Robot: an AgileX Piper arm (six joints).
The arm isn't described. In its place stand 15 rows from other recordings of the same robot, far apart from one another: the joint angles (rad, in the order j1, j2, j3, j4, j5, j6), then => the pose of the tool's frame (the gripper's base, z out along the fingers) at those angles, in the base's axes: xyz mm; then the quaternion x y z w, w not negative.
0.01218 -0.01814 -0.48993 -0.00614 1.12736 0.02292 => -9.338, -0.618, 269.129, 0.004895, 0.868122, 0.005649, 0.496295
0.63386 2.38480 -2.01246 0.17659 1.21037 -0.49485 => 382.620, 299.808, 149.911, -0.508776, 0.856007, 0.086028, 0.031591
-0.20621 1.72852 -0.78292 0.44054 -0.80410 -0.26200 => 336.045, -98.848, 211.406, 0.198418, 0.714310, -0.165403, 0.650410
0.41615 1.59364 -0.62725 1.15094 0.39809 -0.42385 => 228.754, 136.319, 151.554, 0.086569, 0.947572, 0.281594, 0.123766
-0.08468 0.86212 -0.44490 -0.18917 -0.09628 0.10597 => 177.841, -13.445, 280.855, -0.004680, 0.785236, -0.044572, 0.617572
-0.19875 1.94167 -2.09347 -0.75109 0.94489 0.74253 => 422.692, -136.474, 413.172, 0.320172, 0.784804, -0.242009, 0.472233
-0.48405 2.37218 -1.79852 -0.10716 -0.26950 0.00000 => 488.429, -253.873, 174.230, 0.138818, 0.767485, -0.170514, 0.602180
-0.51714 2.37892 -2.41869 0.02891 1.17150 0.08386 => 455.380, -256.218, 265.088, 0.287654, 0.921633, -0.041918, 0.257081
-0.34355 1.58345 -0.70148 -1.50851 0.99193 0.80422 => 223.908, -160.845, 202.477, 0.028726, 0.844184, -0.533435, 0.044440
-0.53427 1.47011 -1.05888 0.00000 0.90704 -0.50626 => 245.334, -145.156, 263.059, 0.013803, 0.985511, -0.084036, 0.146682
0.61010 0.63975 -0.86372 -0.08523 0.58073 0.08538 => 97.617, 63.055, 396.213, -0.219888, 0.764103, 0.168446, 0.582599
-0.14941 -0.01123 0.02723 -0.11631 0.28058 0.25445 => 53.688, -11.039, 179.466, 0.123001, 0.766722, -0.014608, 0.629916
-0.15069 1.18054 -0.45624 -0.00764 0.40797 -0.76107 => 186.407, -28.583, 188.658, -0.293005, 0.920121, -0.116530, 0.232264
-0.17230 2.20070 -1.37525 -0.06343 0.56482 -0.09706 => 415.183, -75.386, 88.279, 0.012993, 0.990767, -0.038123, 0.129452
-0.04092 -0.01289 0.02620 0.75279 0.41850 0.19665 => 51.471, 23.197, 177.633, 0.277537, 0.732891, 0.356088, 0.508964
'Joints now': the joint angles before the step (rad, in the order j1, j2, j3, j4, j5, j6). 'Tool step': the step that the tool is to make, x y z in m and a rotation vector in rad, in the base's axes. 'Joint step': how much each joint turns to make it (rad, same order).
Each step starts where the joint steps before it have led.
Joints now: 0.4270 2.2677 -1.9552 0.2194 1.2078 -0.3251
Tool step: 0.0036 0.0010 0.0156 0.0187 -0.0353 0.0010
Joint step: -0.0018 -0.0068 -0.0474 0.0018 0.0146 0.0000
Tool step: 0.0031 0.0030 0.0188 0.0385 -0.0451 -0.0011
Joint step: 0.0001 -0.0089 -0.0530 0.0165 0.0050 0.0000
